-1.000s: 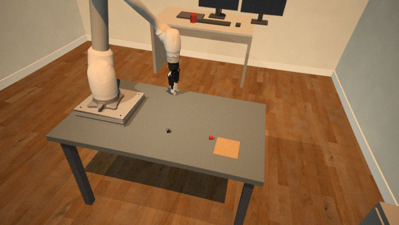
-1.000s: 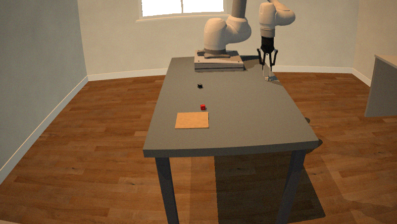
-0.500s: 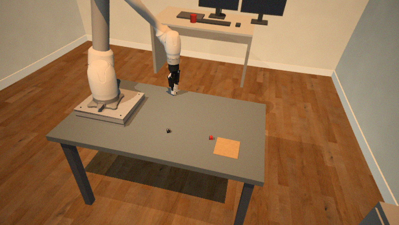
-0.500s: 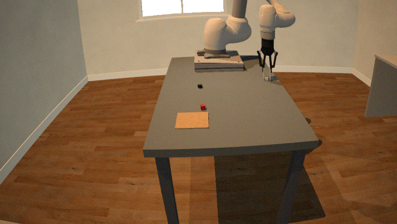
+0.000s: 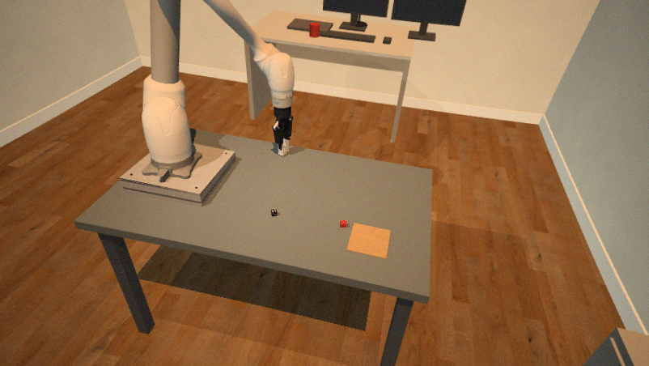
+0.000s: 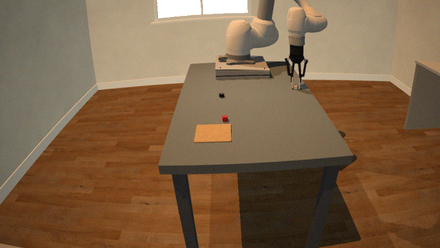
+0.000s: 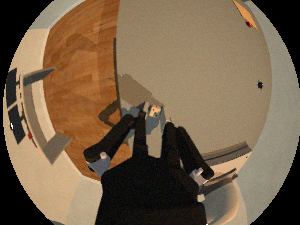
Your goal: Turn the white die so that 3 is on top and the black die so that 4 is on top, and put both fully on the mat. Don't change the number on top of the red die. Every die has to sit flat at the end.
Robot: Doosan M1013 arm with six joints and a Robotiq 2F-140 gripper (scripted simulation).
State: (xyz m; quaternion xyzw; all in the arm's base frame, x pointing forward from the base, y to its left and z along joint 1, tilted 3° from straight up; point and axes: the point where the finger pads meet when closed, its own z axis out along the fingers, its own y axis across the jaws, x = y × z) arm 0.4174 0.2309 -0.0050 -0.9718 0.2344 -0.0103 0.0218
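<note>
Now: the white die 30 mm below my hand. The rest, counted from my hand: orange mat: 390 mm ahead, 520 mm to the right, 40 mm below; black die: 20 mm ahead, 420 mm to the right, 30 mm below; red die: 290 mm ahead, 450 mm to the right, 30 mm below.
</note>
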